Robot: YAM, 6 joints.
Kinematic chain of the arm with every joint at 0, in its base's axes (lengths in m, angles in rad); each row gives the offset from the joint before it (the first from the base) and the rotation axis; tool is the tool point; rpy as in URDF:
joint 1: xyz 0 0 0.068 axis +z
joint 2: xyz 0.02 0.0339 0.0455 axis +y
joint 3: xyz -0.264 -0.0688 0 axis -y
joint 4: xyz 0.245 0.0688 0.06 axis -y
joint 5: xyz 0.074 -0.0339 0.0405 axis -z
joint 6: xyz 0.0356 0 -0.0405 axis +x
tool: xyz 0 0 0 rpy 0 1.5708 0
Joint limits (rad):
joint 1: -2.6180..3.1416
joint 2: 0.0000..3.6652
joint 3: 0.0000..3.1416
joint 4: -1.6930..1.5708
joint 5: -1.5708..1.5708
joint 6: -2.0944..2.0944
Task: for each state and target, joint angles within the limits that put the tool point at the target. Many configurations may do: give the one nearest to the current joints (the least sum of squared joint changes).
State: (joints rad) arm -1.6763 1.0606 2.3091 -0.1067 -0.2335 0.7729
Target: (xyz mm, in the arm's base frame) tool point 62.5 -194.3 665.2
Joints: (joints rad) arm -1.3075 1.4740 2.2705 -0.0708 -0.2780 0.7729
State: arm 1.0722 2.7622 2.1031 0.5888 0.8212 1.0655
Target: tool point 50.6 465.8 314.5
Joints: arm 1.5254 1.9895 1.5430 0.5690 0.9710 1.0655
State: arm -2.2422 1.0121 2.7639 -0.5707 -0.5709 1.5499
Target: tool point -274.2 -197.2 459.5
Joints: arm -2.5710 1.6302 1.9629 -0.8770 -0.5259 1.5499
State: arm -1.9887 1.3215 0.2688 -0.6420 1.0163 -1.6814
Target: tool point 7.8 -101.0 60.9
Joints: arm -1.2465 1.4876 0.1940 -0.5270 0.7702 -1.6814
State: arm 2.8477 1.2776 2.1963 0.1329 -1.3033 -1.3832
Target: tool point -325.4 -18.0 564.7
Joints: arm 3.0920 1.6698 2.0589 0.1063 -1.2796 -1.3832
